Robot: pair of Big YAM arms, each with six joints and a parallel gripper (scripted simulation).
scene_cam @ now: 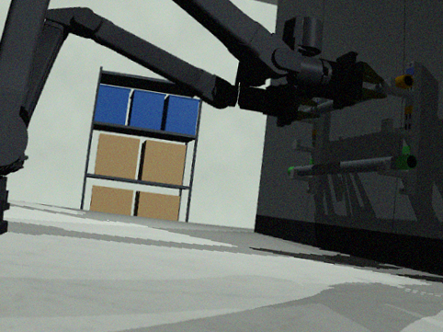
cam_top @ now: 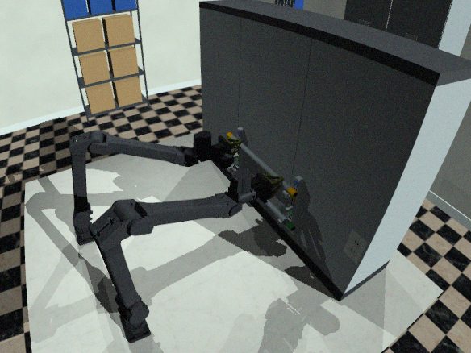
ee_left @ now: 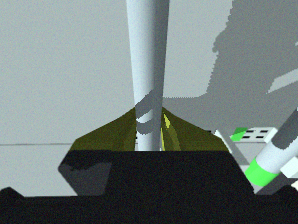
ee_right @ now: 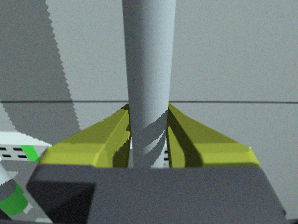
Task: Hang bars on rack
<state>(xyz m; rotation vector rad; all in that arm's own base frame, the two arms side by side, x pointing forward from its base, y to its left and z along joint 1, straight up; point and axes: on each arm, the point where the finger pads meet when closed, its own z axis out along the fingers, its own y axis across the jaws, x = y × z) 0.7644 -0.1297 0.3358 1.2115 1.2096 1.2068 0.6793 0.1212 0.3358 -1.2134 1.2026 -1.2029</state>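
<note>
Right now my left hand is 15 cm to the left of the orange-ended bar and 2 cm past it. From my left hand the other things lie so: green-ended bar: 16 cm to the right, 15 cm below, 3 cm behind; then grey cabinet wall: 17 cm ahead, 14 cm to the right, 11 cm above; then wall outlet: 67 cm to the right, 6 cm behind, 4 cm below.
</note>
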